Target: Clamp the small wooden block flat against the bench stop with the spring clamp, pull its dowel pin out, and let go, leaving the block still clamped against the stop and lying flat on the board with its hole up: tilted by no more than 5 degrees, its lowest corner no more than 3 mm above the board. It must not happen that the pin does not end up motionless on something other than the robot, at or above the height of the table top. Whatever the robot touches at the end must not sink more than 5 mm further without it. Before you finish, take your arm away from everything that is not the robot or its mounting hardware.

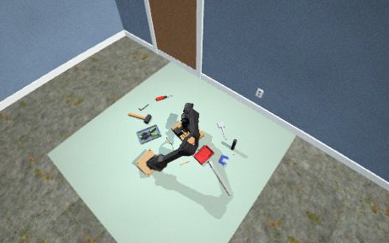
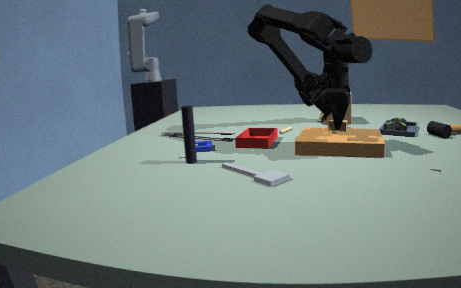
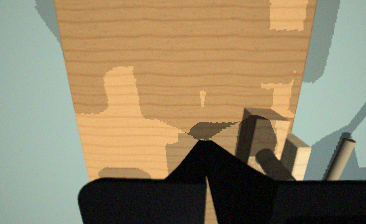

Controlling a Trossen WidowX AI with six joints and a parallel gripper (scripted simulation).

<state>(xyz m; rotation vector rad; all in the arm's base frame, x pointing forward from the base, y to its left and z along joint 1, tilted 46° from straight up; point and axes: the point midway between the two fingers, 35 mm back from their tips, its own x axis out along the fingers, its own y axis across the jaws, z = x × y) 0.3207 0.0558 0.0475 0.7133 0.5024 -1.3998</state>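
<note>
Now: the dowel pin 30 mm behind my hand and 20 mm below it. Round my hand: wooden board (10 mm ahead, 10 mm to the left, 60 mm below); screw (150 mm behind, 40 mm to the right, 70 mm below); small wooden block (30 mm behind, 30 mm below).
</note>
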